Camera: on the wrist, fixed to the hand. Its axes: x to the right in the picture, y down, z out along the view.
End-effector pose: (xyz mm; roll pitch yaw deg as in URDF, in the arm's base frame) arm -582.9 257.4 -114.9 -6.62 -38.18 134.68
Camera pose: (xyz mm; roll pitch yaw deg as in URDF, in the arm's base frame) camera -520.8 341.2 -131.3 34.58 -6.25 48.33
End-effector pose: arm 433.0 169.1 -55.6 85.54 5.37 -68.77
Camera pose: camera 455.2 185.4 -157.6 65.73 88.55 -89.75
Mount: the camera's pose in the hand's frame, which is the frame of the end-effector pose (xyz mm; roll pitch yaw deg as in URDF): 2.4 -99.8 -34.5 -2.78 3.91 -83.26
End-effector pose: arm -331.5 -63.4 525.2 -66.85 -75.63 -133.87
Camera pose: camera -330.6 40.0 546.9 79.88 -19.44 74.79
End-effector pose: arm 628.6 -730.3 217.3 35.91 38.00 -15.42
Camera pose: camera 563.0 -775.1 147.7 -45.63 35.00 -126.86
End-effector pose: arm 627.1 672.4 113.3 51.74 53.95 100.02
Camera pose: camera 675.1 600.4 52.7 -69.26 35.26 -36.68
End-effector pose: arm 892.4 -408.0 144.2 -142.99 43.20 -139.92
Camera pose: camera 883.1 -492.8 206.4 -130.05 -23.22 -85.21
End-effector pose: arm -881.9 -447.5 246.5 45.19 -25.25 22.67
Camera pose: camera -824.8 -473.3 161.5 37.16 39.00 -34.07
